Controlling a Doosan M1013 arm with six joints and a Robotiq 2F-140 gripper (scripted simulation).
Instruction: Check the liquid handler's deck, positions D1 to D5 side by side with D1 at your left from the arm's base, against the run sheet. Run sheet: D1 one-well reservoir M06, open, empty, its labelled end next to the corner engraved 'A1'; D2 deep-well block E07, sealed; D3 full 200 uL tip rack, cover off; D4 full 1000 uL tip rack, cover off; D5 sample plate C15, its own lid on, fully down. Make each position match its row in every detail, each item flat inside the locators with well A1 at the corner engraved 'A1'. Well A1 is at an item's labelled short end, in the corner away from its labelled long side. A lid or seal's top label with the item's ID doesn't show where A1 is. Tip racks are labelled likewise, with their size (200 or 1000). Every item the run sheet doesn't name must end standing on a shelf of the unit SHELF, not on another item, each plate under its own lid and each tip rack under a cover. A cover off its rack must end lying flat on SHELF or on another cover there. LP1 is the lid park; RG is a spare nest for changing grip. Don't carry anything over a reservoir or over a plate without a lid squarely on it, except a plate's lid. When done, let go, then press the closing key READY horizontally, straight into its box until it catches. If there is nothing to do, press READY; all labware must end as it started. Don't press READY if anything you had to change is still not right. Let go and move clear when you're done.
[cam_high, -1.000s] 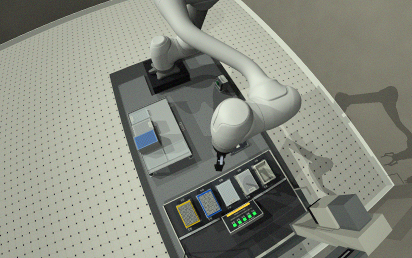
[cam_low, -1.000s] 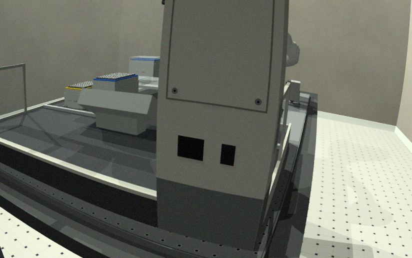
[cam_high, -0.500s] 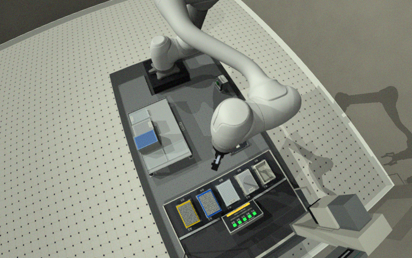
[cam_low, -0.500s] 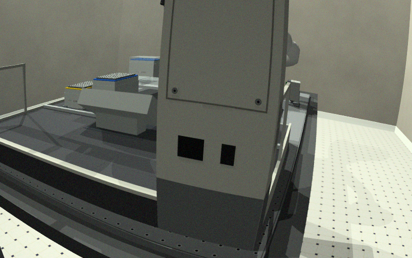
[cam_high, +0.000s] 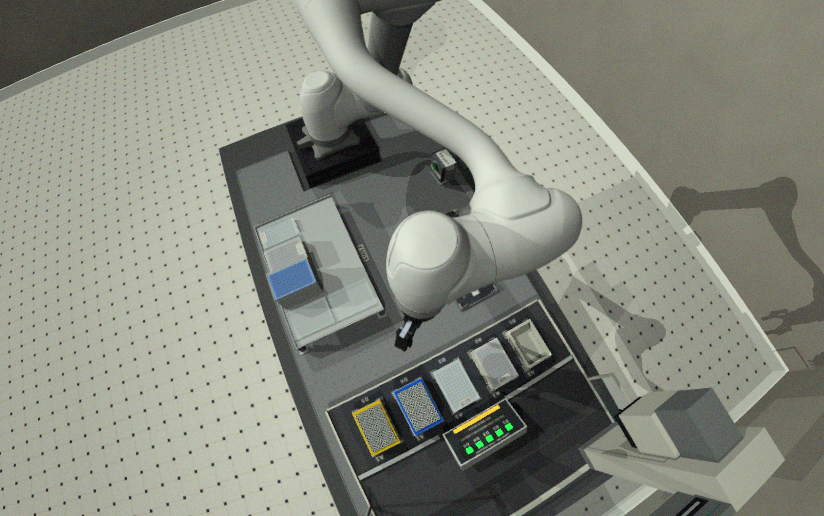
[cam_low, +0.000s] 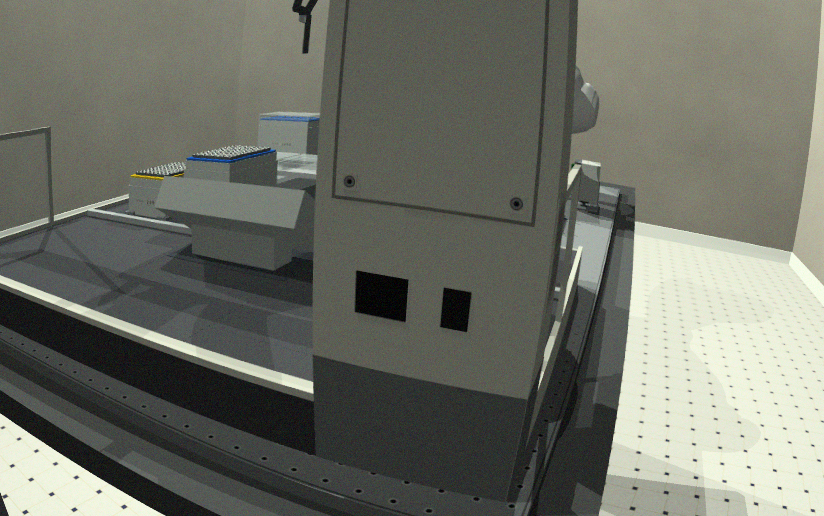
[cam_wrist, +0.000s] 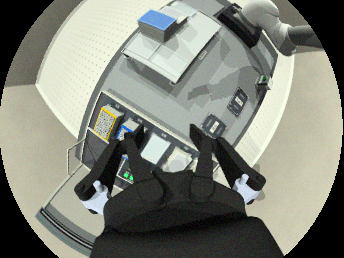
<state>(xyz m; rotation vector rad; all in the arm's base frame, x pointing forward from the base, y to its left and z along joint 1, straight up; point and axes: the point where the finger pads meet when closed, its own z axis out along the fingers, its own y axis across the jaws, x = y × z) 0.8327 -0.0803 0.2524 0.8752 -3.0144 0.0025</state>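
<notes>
My hand is 17 cm short of the yellow-rimmed tip rack, 20 cm to the left of it and 22 cm above it. Round my hand: flat lid (17 cm ahead, 5 cm to the left, 25 cm below); then white well plate (17 cm ahead, 5 cm to the left, 26 cm below); then blue-rimmed tip rack (17 cm ahead, 7 cm to the right, 20 cm below).
</notes>
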